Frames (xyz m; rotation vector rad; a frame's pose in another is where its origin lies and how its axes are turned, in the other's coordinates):
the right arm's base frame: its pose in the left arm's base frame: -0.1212 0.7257 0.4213 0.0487 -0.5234 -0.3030
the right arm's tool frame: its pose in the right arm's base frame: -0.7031 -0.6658 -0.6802 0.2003 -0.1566 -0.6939
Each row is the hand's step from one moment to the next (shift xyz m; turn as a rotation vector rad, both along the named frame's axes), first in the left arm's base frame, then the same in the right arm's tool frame.
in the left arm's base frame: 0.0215 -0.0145 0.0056 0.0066 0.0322 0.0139
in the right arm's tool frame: 0.0230 0.0083 -0.0103 -0.0194 0.0296 0.0044
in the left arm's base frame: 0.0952 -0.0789 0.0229 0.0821 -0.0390 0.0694
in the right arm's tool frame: 0.1134 0.0277 -0.0467 0.0910 0.0691 -0.0054
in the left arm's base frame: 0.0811 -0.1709 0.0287 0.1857 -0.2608 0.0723
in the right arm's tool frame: 0.1871 -0.0270 -0.0298 0.3209 0.0126 -0.0677
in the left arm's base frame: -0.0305 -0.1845 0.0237 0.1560 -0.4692 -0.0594
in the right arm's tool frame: 0.1510 -0.1038 0.0442 0.4373 -0.1960 -0.1355
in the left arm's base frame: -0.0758 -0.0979 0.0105 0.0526 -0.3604 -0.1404
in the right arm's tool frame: 0.0550 -0.0918 0.0631 0.2748 -0.2469 -0.1260
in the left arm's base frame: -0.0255 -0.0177 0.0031 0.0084 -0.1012 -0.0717
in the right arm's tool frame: 0.0055 -0.0229 0.0204 0.0631 -0.0923 -0.0543
